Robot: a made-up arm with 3 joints. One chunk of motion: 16 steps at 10 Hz.
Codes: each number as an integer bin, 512 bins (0 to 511) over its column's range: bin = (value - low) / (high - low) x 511, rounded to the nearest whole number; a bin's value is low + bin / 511 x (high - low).
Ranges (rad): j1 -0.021..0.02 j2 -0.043..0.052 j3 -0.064..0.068
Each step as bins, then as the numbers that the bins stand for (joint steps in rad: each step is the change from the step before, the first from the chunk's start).
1 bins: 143 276 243
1 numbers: -0.00953 0.00831 -0.00123
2 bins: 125 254 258
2 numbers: -0.01097 0.00422 0.00265
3 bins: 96 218 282
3 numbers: -0.01330 -0.00247 0.00885
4 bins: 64 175 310
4 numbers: -0.01586 -0.01047 0.01608
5 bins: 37 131 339
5 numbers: -0.01803 -0.01865 0.02357
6 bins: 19 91 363
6 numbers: -0.01948 -0.02608 0.02977
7 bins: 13 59 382
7 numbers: -0.01996 -0.03203 0.03468
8 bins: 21 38 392
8 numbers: -0.01932 -0.03594 0.03726
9 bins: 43 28 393
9 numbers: -0.01755 -0.03779 0.03752
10 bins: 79 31 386
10 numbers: -0.01466 -0.03724 0.03571
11 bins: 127 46 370
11 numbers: -0.01081 -0.03445 0.03158
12 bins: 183 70 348
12 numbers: -0.00632 -0.02999 0.02589
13 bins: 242 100 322
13 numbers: -0.00158 -0.02441 0.01918
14 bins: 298 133 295
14 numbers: 0.00291 -0.01827 0.01220
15 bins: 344 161 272
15 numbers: 0.00660 -0.01307 0.00626
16 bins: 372 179 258
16 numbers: 0.00885 -0.00972 0.00265
